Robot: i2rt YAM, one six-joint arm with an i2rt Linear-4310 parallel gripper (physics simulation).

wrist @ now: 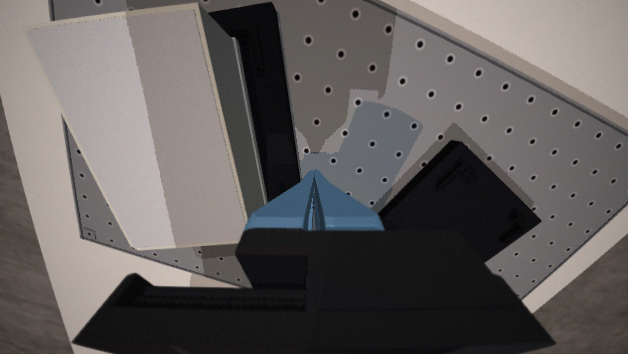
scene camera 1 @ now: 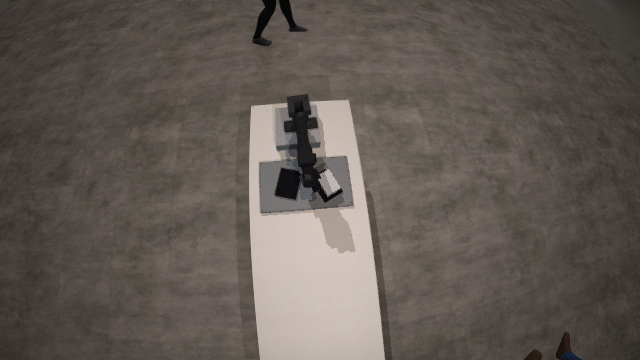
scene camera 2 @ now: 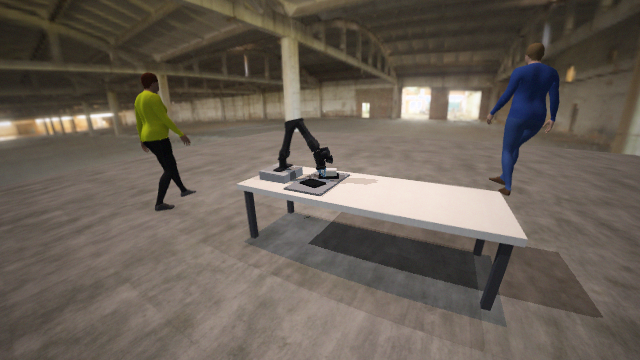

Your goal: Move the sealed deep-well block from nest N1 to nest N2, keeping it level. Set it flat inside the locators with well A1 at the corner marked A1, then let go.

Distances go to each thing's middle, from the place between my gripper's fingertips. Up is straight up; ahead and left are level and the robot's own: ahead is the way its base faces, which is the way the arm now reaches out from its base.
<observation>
Right now my hand is 8 cm to the right of the dark nest (wrist: pixel 259 39) and 1 cm above it. Also, from my hand: deep-well block (wrist: pixel 158 105): 9 cm to the left, 2 cm above; grey perforated plate (scene camera 1: pixel 269 172): 4 cm to the right, 3 cm behind, 2 cm below.
</observation>
